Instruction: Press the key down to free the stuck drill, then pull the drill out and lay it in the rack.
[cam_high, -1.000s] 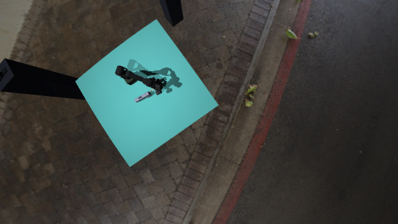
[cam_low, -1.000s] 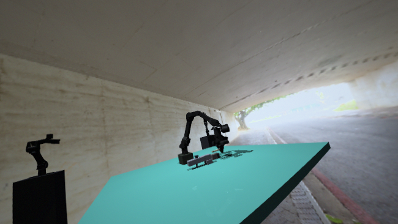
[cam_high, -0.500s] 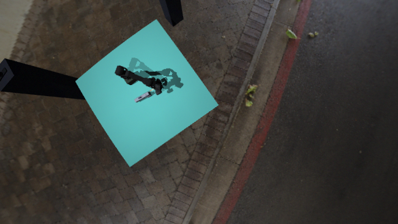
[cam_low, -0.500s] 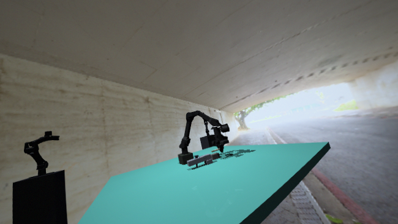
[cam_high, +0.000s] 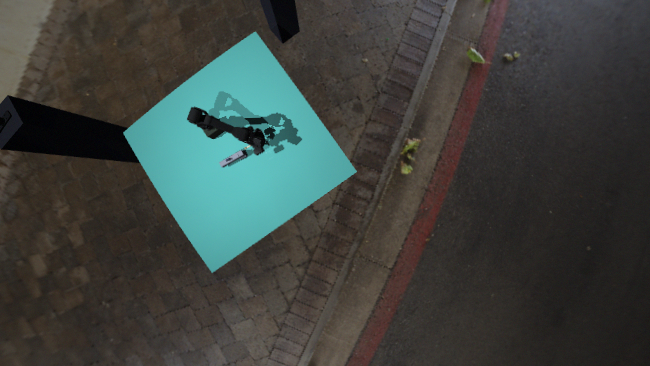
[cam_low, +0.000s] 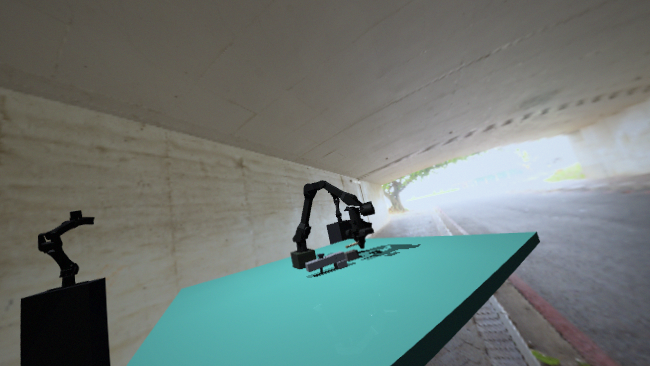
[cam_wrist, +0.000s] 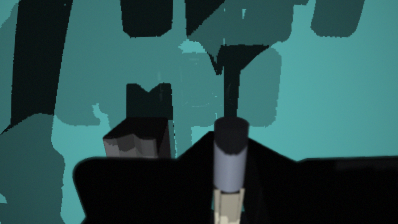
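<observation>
My gripper tip is 40 mm to the left of the drill, 30 mm below it and 10 mm past it. Round my gripper tip: small block: 70 mm behind, 30 mm to the right, 30 mm below; then long grey fixture: 200 mm to the right, 30 mm behind, 10 mm below.
</observation>
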